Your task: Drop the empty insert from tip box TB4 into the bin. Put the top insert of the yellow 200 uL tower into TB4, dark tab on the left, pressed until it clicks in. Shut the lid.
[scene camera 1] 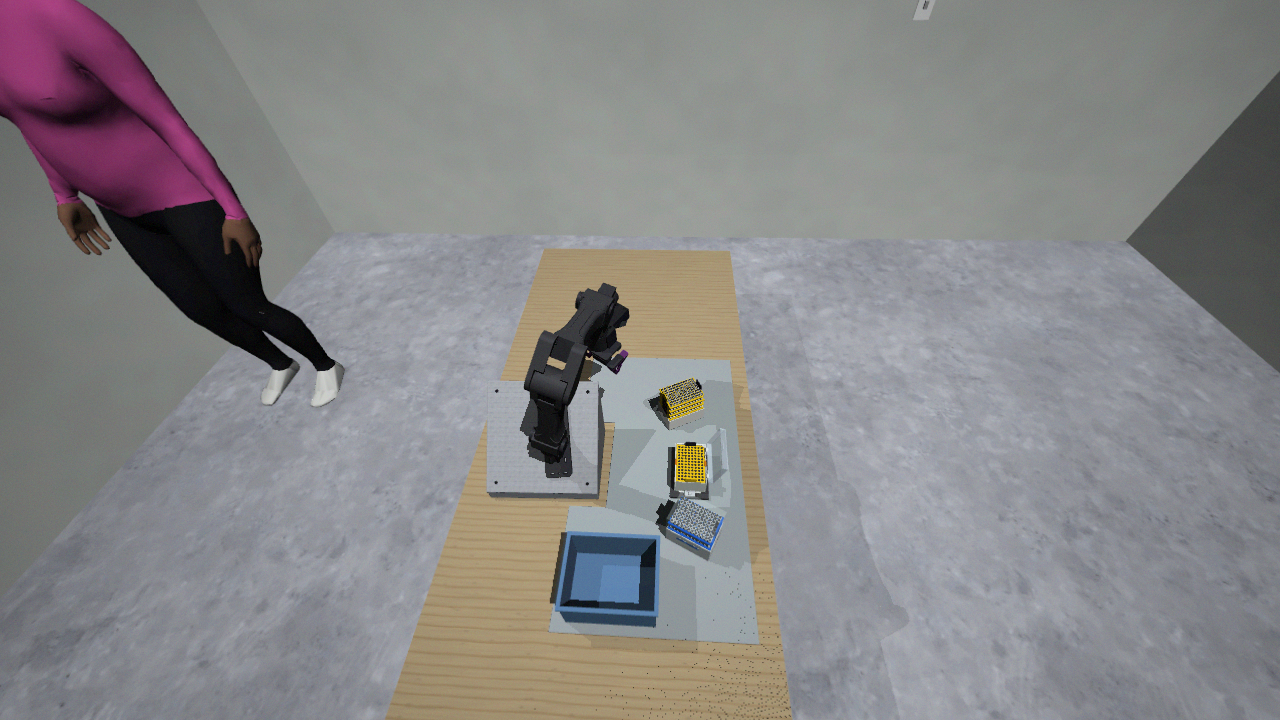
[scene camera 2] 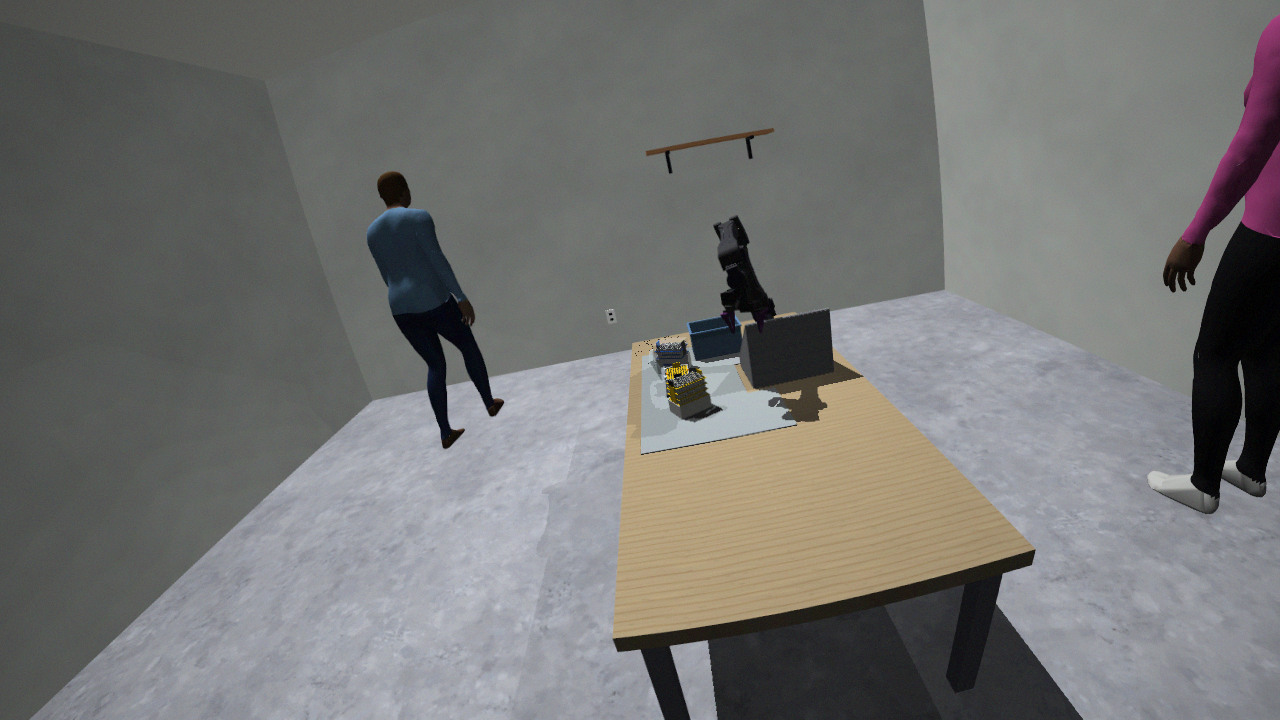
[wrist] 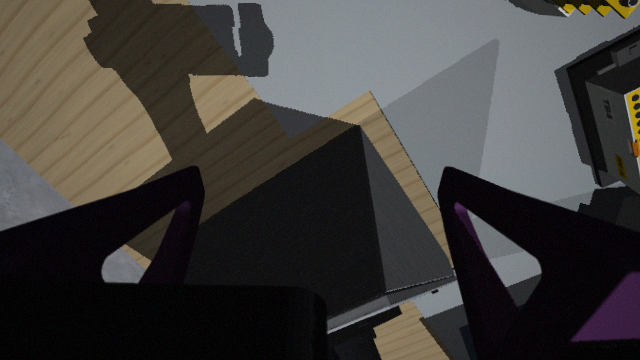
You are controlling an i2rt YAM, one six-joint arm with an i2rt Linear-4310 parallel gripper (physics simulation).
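Note:
My gripper point(scene camera 1: 617, 361) point(scene camera 2: 746, 324) point(wrist: 321, 179) is open and empty, raised beside the grey robot base block and well apart from the boxes. Tip box TB4 point(scene camera 1: 689, 484) point(wrist: 604, 131) sits on the mat with a yellow insert point(scene camera 1: 690, 462) point(wrist: 636, 116) in it. That insert has empty holes. TB4 is partly cut off in the wrist view, and its lid is hard to make out. The yellow tower point(scene camera 1: 682, 402) point(scene camera 2: 688, 390) point(wrist: 592, 9) stands behind TB4 in scene camera 1, stacked with inserts holding tips. The blue bin point(scene camera 1: 612, 618) point(scene camera 2: 716, 343) shows no insert inside.
A blue-rimmed tip tower point(scene camera 1: 695, 524) point(scene camera 2: 669, 354) stands between TB4 and the bin. The grey base block point(scene camera 1: 501, 447) point(scene camera 2: 792, 349) point(wrist: 300, 245) carries the arm. A pale mat point(scene camera 1: 716, 608) point(scene camera 2: 666, 440) lies on the wooden table point(scene camera 1: 474, 591) point(scene camera 2: 805, 519). Two people stand away from the table.

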